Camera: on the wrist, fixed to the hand. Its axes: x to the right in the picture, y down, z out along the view.
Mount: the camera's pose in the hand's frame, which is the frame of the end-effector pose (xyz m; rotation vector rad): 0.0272 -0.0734 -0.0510 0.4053 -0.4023 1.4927
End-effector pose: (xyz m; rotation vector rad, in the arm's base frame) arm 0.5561 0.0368 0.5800 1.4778 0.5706 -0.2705
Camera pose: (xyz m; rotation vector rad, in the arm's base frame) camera 0.5319 0.0845 0.5034 1.7894 -1.0006 0.5204
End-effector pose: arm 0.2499 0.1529 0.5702 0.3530 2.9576 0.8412
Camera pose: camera 0.2029 0.0723 0.5756 -2.4047 -1.9774 -0.0337
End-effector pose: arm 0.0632 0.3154 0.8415 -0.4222 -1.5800 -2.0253
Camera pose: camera 0.0024 0.2733 0.7844 -1.3566 -1.1257 -0.4857
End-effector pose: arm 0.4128 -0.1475 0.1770 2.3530 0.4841 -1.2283
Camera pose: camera 0.4260 -0.0559 0.1642 1.7552 -1.4869 -0.9106
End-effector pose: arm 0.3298 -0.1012 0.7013 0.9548 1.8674 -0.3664
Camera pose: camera 0.2370 -0.1051 0.6916 2.0454 0.3800 0.0228
